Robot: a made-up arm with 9 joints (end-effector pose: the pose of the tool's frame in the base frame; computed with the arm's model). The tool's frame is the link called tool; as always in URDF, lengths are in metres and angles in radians. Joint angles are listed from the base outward.
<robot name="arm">
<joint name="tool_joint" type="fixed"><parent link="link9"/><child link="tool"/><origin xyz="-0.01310 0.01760 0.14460" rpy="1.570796 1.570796 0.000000"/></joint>
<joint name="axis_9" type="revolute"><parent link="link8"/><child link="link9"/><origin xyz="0.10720 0.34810 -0.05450" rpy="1.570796 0.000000 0.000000"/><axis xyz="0 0 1"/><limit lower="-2.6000" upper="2.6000" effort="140" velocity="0.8"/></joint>
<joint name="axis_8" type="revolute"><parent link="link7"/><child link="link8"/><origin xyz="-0.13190 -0.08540 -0.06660" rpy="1.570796 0.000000 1.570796"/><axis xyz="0 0 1"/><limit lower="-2.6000" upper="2.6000" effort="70" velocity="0.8"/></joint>
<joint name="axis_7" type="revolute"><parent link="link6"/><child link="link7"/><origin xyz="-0.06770 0.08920 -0.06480" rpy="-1.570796 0.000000 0.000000"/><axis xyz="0 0 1"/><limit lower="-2.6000" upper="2.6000" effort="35" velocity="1"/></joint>
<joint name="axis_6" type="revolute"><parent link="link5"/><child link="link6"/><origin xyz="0.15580 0.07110 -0.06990" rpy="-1.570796 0.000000 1.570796"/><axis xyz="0 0 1"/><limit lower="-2.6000" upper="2.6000" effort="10" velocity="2"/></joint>
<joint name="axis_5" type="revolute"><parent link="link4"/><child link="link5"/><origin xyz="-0.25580 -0.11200 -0.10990" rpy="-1.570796 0.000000 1.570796"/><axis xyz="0 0 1"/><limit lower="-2.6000" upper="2.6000" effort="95" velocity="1.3"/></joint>
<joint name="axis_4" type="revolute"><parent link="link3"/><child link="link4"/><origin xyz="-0.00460 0.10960 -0.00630" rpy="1.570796 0.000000 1.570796"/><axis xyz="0 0 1"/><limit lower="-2.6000" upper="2.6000" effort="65" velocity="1.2"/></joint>
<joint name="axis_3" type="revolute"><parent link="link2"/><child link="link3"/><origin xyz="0.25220 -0.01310 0.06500" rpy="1.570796 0.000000 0.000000"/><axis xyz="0 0 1"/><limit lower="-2.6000" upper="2.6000" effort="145" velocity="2.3"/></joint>
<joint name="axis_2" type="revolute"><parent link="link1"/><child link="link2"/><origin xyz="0.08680 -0.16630 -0.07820" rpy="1.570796 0.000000 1.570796"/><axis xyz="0 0 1"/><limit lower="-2.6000" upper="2.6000" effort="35" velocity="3"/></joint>
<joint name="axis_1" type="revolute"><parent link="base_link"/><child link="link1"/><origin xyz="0.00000 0.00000 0.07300" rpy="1.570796 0.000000 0.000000"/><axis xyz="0 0 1"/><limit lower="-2.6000" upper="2.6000" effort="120" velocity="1.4"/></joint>
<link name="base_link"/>
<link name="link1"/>
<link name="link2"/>
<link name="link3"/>
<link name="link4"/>
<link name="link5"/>
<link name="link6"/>
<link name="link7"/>
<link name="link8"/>
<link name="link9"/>
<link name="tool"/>
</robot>
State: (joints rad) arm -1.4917 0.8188 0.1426 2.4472 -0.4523 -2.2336 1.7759 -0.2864 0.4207
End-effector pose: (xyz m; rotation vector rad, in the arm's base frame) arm -0.3536 0.0518 -0.3196 0.3243 2.3658 1.7539
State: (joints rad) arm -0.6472 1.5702 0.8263 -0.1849 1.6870 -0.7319 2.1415 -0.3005 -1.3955
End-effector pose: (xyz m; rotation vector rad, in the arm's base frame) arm -0.1802 -0.0571 -0.3157 -2.3544 -0.7481 1.7875
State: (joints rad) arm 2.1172 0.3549 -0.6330 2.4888 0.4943 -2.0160 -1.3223 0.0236 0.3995
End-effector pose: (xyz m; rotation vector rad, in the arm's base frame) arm -0.0770 -0.0428 0.8058 1.4847 -0.4761 2.1358
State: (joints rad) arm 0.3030 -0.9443 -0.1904 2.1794 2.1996 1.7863 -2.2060 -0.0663 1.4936
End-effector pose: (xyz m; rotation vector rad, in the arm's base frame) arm 0.6625 -0.0734 0.0139 1.2329 -2.0247 -1.1951
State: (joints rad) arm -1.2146 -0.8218 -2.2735 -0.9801 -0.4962 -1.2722 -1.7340 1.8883 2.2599
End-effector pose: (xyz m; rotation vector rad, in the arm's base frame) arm 0.0796 0.5146 0.3321 -2.0710 0.6379 -1.6279
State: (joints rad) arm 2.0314 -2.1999 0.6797 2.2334 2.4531 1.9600 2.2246 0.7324 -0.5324
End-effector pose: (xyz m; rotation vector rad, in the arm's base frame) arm -0.0572 -0.0888 0.1914 -0.6147 1.4915 -0.1095
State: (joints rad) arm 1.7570 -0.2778 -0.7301 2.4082 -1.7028 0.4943 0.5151 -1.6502 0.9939
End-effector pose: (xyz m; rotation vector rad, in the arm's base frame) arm -0.6195 0.2309 0.4972 -0.6361 -1.0568 2.5536
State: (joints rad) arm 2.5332 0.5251 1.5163 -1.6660 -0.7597 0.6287 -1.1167 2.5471 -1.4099
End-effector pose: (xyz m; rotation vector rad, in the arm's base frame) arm -0.4445 0.4175 0.0735 0.1287 1.0304 1.3178
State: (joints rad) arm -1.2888 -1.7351 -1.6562 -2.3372 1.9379 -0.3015 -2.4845 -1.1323 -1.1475
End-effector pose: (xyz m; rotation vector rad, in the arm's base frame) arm -0.5155 0.2609 -0.4706 1.7014 -1.6233 1.5324
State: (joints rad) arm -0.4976 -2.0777 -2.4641 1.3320 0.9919 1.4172 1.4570 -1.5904 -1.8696
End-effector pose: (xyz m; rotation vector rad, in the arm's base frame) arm 0.0887 0.7912 -0.0509 1.8653 -0.2021 0.8721
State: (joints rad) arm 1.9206 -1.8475 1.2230 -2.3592 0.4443 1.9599 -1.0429 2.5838 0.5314
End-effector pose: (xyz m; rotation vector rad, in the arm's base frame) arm 0.4745 -0.3524 0.0678 1.4681 0.4799 -0.5257
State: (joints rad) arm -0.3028 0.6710 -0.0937 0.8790 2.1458 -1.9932 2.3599 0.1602 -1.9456
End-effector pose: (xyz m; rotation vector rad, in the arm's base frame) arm 0.2444 -0.4555 -0.3131 -2.3243 1.9218 0.5067
